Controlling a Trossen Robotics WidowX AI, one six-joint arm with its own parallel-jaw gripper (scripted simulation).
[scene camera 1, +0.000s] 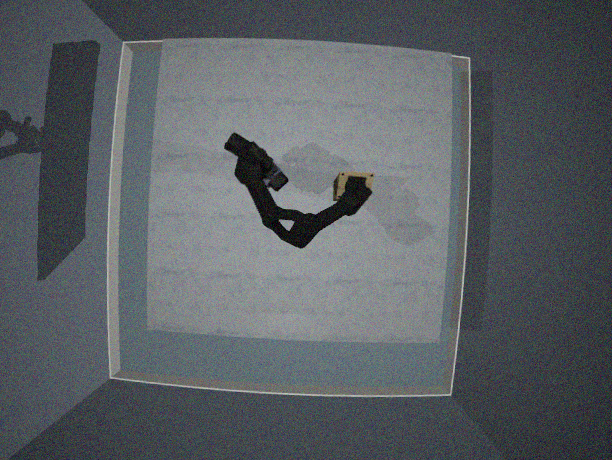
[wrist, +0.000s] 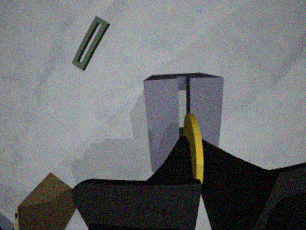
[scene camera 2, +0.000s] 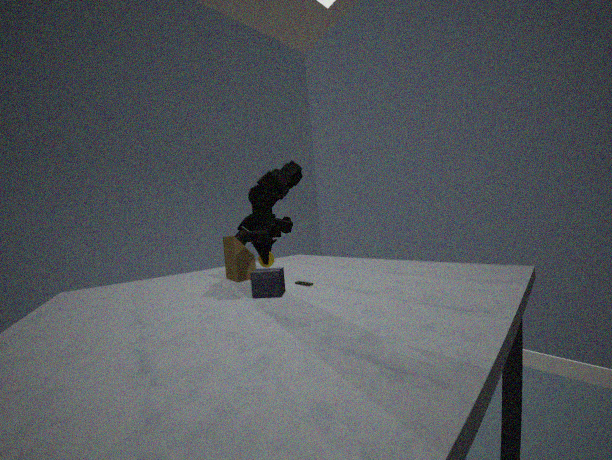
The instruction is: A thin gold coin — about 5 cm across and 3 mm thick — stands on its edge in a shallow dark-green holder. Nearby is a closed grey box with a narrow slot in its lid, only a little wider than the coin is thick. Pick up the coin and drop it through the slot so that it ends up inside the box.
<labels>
my gripper: holds a gold coin (wrist: 191,129)
</labels>
